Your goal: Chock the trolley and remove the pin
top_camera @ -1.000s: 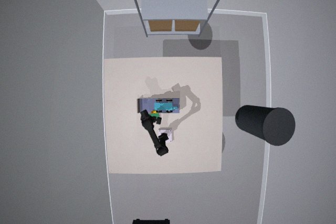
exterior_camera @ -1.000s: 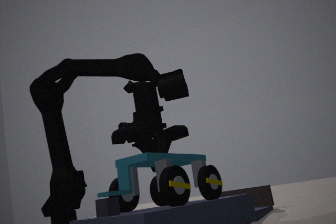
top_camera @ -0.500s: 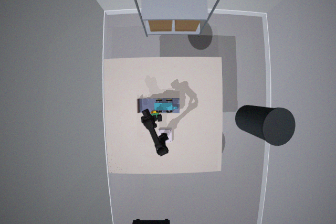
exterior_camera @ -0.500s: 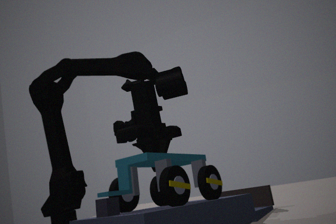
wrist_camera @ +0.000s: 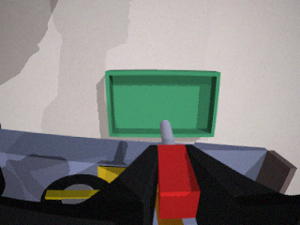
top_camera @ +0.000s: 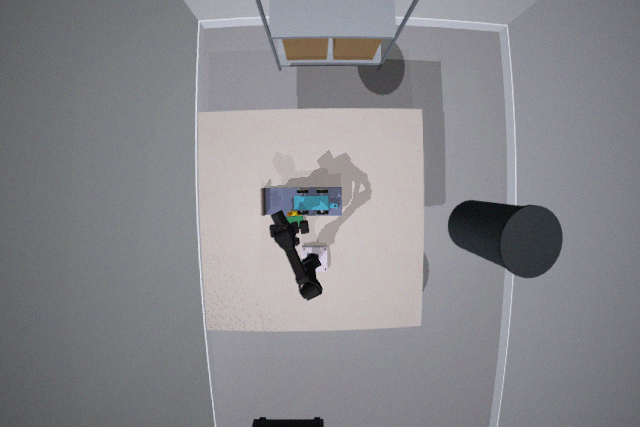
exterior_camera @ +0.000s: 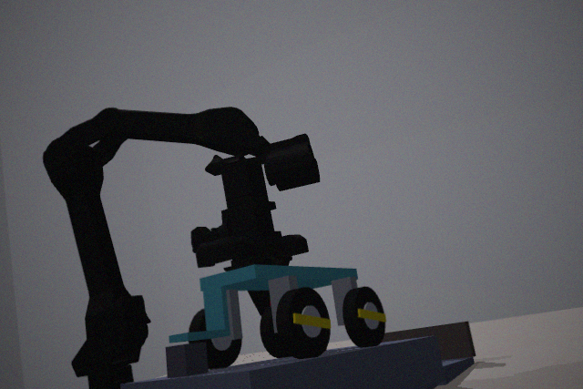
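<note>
Now: gripper tip 120 mm above the green tray. From my gripper tip the other things lie so: teal trolley (130 mm ahead, 100 mm to the right); then red-headed stop pin (right at my gripper tip); then yellow chock (60 mm ahead, 30 mm below, 10 mm to the right).
</note>
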